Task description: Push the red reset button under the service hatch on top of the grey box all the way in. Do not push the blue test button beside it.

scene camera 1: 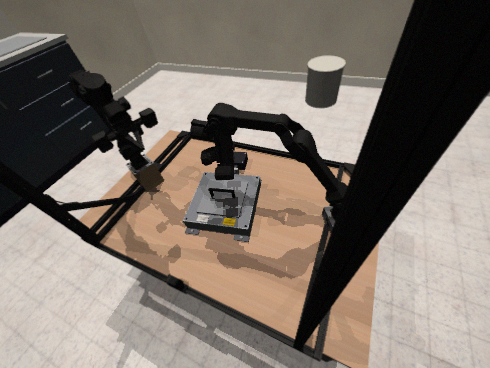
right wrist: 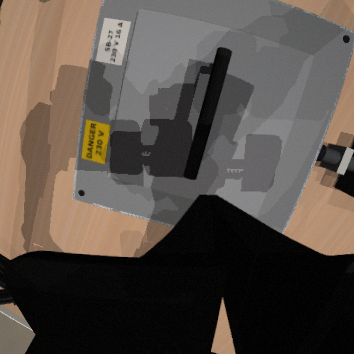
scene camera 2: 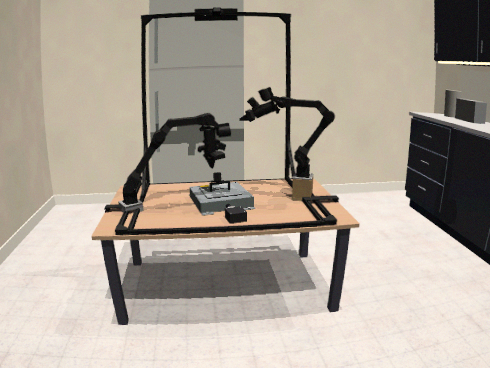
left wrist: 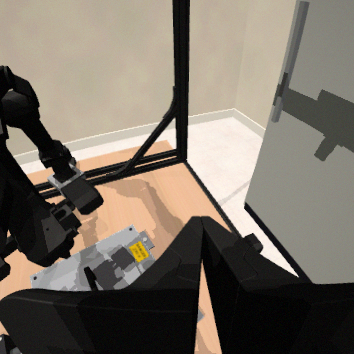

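The grey box (scene camera 1: 195,212) (scene camera 2: 210,202) (left wrist: 55,274) (right wrist: 295,200) stands on the table. Its service hatch (scene camera 1: 205,202) (right wrist: 280,90) lies flat on top, and its black handle (scene camera 1: 221,190) (scene camera 2: 219,184) (right wrist: 207,115) stands up from it. Dark shadows fall across the hatch. The red reset button and the blue test button do not show in any view. My right gripper (scene camera 2: 211,166) (right wrist: 206,203) is shut and empty, pointing down above the box, with its tips clear above the handle. My left gripper (scene camera 2: 242,119) (left wrist: 199,223) is shut and empty, high up and away from the box.
A small black box (scene camera 1: 241,160) (scene camera 2: 236,215) sits beside the grey box. A brown block (scene camera 1: 150,177) (scene camera 2: 302,188) supports the left arm's base. Black frame bars (scene camera 2: 200,230) run along the table (scene camera 2: 165,212), and an upright (scene camera 2: 144,100) rises at its side.
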